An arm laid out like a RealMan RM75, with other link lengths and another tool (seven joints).
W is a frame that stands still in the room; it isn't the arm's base.
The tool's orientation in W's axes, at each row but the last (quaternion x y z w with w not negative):
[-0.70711, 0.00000, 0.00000, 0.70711]
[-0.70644, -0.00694, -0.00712, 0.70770]
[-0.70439, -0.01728, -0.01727, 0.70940]
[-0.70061, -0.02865, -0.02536, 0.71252]
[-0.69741, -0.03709, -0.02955, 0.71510]
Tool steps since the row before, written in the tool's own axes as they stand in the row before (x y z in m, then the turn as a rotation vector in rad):
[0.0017, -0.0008, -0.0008, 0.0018, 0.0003, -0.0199]
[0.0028, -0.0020, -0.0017, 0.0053, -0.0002, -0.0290]
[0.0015, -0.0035, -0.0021, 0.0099, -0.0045, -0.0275]
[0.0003, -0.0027, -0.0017, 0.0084, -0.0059, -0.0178]
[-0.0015, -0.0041, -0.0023, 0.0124, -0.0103, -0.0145]
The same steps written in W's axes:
[0.0017, -0.0008, 0.0008, 0.0018, -0.0199, -0.0003]
[0.0028, -0.0017, 0.0021, 0.0053, -0.0290, 0.0003]
[0.0013, -0.0021, 0.0036, 0.0097, -0.0275, 0.0048]
[0.0001, -0.0017, 0.0027, 0.0080, -0.0179, 0.0062]
[-0.0019, -0.0024, 0.0039, 0.0115, -0.0146, 0.0111]

